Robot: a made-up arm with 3 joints. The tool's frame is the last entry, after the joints.
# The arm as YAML. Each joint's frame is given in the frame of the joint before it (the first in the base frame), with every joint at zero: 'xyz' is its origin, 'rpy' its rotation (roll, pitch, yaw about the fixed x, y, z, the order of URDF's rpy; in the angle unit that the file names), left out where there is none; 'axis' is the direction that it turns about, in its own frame. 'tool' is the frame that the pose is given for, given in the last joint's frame.
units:
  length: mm
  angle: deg
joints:
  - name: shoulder
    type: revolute
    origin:
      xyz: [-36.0, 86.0, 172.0]
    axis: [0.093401, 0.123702, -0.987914]
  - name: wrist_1
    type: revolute
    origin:
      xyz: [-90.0, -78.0, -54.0]
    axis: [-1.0, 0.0, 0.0]
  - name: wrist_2
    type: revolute
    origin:
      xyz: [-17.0, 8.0, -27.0]
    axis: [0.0, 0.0, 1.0]
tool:
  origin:
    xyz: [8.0, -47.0, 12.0]
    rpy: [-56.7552, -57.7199, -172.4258]
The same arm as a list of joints. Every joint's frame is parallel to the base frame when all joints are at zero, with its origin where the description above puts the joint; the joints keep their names.
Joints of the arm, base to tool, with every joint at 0 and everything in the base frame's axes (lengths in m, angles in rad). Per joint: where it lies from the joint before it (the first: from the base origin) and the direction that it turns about. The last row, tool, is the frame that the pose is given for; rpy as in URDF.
shoulder: origin -0.0360 0.0860 0.1720 axis 0.093401 0.123702 -0.987914
wrist_1: origin -0.0900 -0.0780 -0.0540 axis -1 0 0
wrist_2: origin -0.0170 0.0080 -0.0270 axis 0 0 1
tool: origin 0.0080 -0.0470 0.0120 rpy -0.9906 -1.0074 -3.0094

